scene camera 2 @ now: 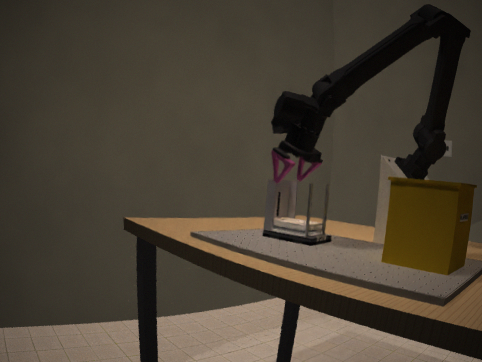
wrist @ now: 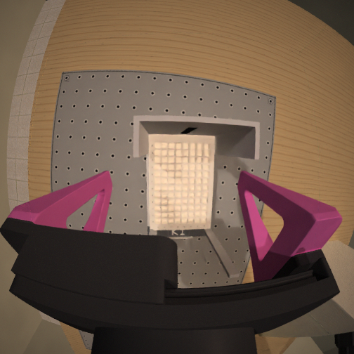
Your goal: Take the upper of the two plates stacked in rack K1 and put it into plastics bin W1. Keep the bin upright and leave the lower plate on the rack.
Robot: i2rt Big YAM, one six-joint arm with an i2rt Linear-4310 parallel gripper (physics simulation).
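Observation:
The upper plate is pale with a grid of wells and lies flat, low in rack K1. The lower plate shows as a thin layer under it in the scene view; the upper plate hides it in the wrist view. The rack has a grey back wall, thin posts and a black base. My gripper is open and empty, with its magenta fingertips about level with the rack's top, above the plates. In the wrist view the fingertips lie left and right of the plate. Plastics bin W1 is yellow and stands upright at the right.
The rack and the bin stand on a grey perforated board on the wooden table. A pale upright panel stands behind the bin, near the arm's base. The rack's posts rise high around the plates.

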